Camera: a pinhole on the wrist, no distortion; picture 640 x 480 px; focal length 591.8 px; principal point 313.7 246.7 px. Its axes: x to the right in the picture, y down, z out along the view. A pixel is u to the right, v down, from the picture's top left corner.
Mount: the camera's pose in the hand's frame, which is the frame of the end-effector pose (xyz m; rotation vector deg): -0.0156 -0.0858 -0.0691 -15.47 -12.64 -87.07
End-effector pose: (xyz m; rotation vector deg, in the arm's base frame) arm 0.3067 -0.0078 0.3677 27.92 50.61 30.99
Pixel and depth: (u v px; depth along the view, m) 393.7 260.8 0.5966
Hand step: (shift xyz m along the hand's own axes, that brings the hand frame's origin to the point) 0.0170 0.0226 0.5224
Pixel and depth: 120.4 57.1 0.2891
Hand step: -0.1047 0.0905 0.1800
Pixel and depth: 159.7 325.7 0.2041
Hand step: 0.0146 0.0287 0.1075
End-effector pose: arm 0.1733 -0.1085 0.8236 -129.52 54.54 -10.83
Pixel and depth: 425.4 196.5 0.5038
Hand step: -0.0416 -0.0216 0.4407
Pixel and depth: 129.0 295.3 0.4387
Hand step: 0.0258 0.1812 0.3044
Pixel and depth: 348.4 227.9 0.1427
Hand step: -0.0162 -0.0497 0.0693
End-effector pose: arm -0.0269 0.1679 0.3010 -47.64 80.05 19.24
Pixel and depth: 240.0 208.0 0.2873
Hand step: -0.0286 0.0365 0.1937
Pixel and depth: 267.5 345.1 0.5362
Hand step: 0.0853 0.1227 0.4244
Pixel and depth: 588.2 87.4 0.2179
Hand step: -0.0645 -0.1163 0.1714
